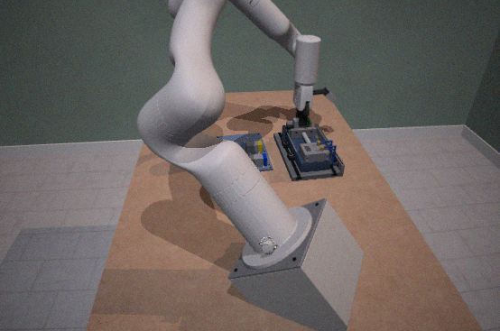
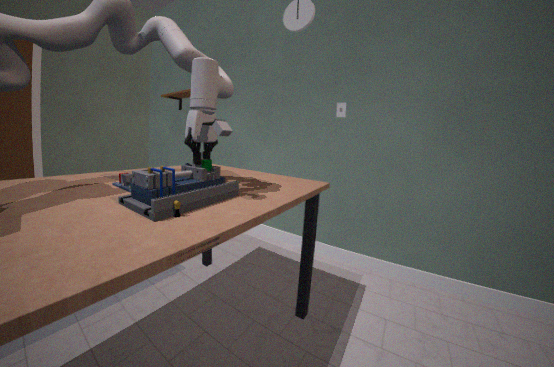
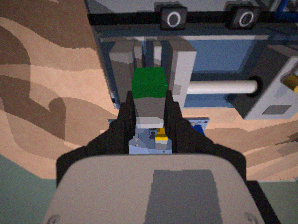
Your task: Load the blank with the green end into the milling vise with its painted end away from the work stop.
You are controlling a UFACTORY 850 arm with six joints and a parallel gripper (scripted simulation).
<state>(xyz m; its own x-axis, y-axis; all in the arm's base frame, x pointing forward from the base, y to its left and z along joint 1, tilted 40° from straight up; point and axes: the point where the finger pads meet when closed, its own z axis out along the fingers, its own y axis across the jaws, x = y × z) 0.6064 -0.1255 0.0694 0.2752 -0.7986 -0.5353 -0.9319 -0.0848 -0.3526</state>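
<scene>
My gripper is now 2 cm above the green-ended blank. The rest, counted from my hand: blue-ended blank 17 cm behind, 15 cm to the left, 10 cm below; yellow-ended blank 18 cm to the left, 10 cm below, 8 cm behind; pale rod 8 cm behind, 5 cm below, 3 cm to the right.
</scene>
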